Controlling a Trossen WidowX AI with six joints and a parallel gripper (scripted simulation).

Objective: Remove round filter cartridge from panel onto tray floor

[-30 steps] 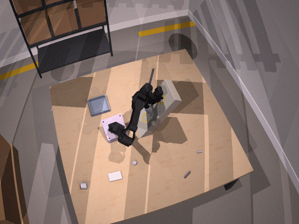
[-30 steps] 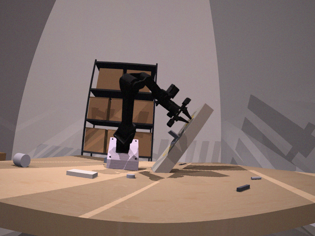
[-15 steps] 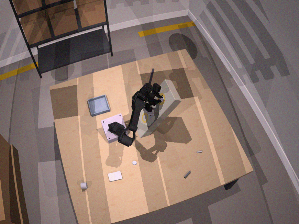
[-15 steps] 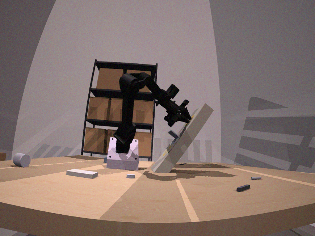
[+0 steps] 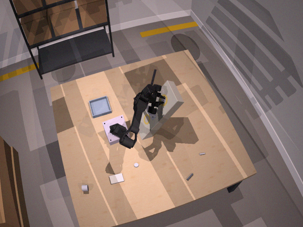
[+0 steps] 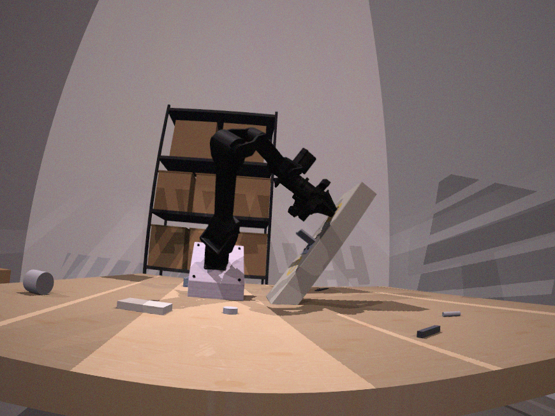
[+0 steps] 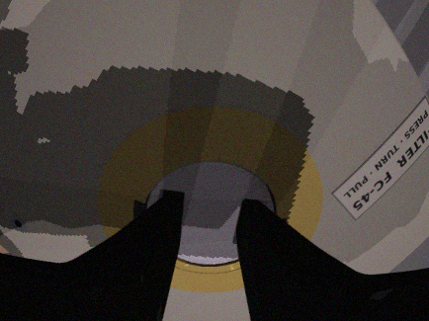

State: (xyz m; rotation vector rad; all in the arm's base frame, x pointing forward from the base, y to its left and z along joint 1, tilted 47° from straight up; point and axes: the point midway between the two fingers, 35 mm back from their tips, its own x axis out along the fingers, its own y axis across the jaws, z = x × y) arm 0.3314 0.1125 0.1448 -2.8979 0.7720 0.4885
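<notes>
Right now the round grey filter cartridge is 1 cm ahead of my gripper tip and 1 cm below it. Also, from my gripper tip: grey tray: 39 cm behind, 32 cm to the left, 26 cm below; pin: 13 cm ahead, 36 cm to the right, 26 cm below; flat block: 49 cm behind, 28 cm to the right, 26 cm below.
</notes>
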